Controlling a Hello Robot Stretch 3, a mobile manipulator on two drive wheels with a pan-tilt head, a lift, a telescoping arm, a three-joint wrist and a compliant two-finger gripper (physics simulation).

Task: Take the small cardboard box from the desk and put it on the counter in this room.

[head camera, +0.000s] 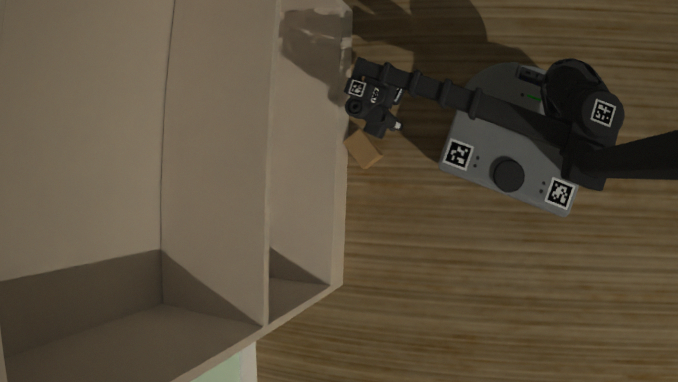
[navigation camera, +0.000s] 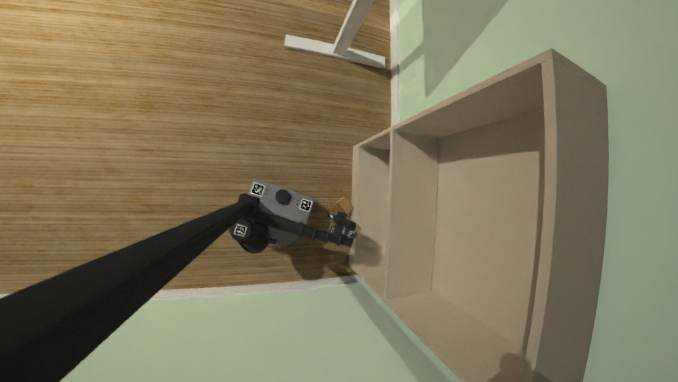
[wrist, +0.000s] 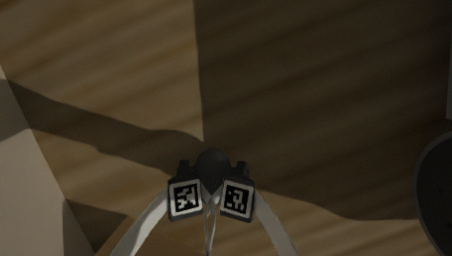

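Observation:
The small cardboard box [head camera: 363,149] [navigation camera: 343,204] [wrist: 165,244] lies on the floor beside the open front of the beige shelf unit. In the wrist view part of it shows at the bottom edge, behind the finger strips. My gripper [head camera: 381,127] [navigation camera: 340,217] [wrist: 213,167] points down over the floor next to the box. It is shut, with its two fingertips pressed together and nothing between them. In the head and navigation views the fingertips are hidden under the wrist. I cannot make out a desk top or a counter top.
The beige shelf unit [head camera: 266,200] [navigation camera: 548,125] stands against the green wall [navigation camera: 640,150], close to the wrist. My grey base [head camera: 480,135] [navigation camera: 295,212] is on the wooden floor. A white leg with a flat foot [navigation camera: 310,45] stands farther along the wall.

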